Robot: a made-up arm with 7 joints.
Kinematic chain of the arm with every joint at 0, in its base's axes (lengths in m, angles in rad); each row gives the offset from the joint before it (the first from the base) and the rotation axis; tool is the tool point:
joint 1: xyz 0 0 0.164 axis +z
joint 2: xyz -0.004 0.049 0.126 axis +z
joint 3: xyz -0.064 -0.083 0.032 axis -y
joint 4: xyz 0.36 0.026 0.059 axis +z
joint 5: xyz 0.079 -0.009 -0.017 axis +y
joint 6: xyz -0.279 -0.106 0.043 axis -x
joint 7: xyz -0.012 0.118 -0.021 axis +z
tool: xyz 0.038 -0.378 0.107
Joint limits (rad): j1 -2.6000..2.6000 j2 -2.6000..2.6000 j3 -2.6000..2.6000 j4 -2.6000..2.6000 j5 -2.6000..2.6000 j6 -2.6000..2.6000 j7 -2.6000..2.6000
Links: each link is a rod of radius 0.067 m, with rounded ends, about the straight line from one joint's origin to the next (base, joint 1, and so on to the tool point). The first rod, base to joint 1, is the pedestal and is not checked.
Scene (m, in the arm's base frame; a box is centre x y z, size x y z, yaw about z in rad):
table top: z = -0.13
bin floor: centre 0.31 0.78 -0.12 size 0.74 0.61 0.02 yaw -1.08
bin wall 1: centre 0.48 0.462 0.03 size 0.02 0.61 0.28 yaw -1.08
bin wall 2: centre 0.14 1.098 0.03 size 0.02 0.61 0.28 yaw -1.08
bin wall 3: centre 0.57 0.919 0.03 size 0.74 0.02 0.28 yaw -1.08
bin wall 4: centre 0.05 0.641 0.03 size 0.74 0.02 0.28 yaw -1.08
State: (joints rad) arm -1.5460 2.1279 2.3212 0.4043 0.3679 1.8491 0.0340
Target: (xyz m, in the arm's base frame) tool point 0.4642 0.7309 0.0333
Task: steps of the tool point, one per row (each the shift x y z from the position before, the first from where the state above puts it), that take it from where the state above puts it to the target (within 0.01 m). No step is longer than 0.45 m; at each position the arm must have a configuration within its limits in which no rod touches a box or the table.
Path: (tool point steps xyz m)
1: -0.1542 0.1959 -0.0249
2: -0.0588 0.2714 -0.0107
3: 0.0799 0.2983 0.0034
4: 0.2325 0.2491 0.0163
5: 0.3533 0.1178 0.0276
6: 0.3959 -0.0732 0.0369
7: 0.0070 0.0121 -0.1476
8: -0.0070 -0.0121 -0.1511

